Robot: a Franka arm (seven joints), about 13 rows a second.
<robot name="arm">
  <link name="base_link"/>
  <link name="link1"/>
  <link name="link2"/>
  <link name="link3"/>
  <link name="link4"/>
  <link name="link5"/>
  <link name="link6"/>
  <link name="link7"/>
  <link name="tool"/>
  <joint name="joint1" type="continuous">
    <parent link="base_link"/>
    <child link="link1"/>
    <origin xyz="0 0 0.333" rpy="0 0 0"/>
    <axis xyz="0 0 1"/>
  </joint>
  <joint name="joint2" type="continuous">
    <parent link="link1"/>
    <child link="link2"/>
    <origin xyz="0 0 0" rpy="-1.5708 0 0"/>
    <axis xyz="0 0 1"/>
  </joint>
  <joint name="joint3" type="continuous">
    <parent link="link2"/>
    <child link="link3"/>
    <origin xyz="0 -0.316 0" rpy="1.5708 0 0"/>
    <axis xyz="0 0 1"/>
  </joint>
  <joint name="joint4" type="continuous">
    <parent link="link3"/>
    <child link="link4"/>
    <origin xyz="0.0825 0 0" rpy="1.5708 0 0"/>
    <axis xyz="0 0 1"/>
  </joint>
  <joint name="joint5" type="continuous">
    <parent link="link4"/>
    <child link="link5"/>
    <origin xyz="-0.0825 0.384 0" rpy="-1.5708 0 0"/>
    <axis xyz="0 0 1"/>
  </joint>
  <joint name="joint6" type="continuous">
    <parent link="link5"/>
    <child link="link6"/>
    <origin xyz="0 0 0" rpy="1.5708 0 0"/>
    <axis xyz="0 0 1"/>
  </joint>
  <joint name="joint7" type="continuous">
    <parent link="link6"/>
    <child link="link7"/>
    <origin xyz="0.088 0 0" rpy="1.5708 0 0"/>
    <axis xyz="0 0 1"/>
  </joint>
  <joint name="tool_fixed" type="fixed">
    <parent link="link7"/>
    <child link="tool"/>
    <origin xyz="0 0 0.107" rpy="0 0 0"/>
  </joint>
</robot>
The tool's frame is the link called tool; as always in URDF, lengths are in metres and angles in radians. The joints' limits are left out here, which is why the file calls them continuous.
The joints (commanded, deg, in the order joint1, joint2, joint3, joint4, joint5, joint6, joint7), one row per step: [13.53 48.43 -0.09 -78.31 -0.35 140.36 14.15]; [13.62 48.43 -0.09 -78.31 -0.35 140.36 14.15]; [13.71 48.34 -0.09 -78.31 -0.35 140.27 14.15]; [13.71 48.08 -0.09 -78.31 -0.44 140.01 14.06]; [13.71 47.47 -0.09 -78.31 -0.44 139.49 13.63]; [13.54 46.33 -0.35 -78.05 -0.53 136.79 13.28]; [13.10 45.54 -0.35 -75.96 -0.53 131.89 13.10]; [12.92 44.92 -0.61 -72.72 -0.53 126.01 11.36]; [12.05 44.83 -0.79 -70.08 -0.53 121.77 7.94]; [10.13 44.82 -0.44 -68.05 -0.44 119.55 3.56]
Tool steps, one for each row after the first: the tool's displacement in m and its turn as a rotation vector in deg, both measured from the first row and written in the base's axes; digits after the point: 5 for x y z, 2 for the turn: [-0.00028 0.00116 0.00000 0.00 0.00 0.09]; [-0.00054 0.00232 0.00102 0.00 0.00 0.18]; [-0.00048 0.00233 0.00396 -0.09 -0.02 0.32]; [-0.00026 0.00237 0.01104 -0.17 -0.13 0.73]; [-0.00034 -0.00273 0.02310 -0.81 1.06 0.75]; [0.00266 -0.00809 0.04169 -1.31 3.02 0.45]; [0.00662 -0.01232 0.06632 -2.26 4.89 1.74]; [0.01116 -0.02496 0.08226 -3.25 6.26 4.07]; [0.01772 -0.04628 0.09565 -3.62 6.40 6.68]
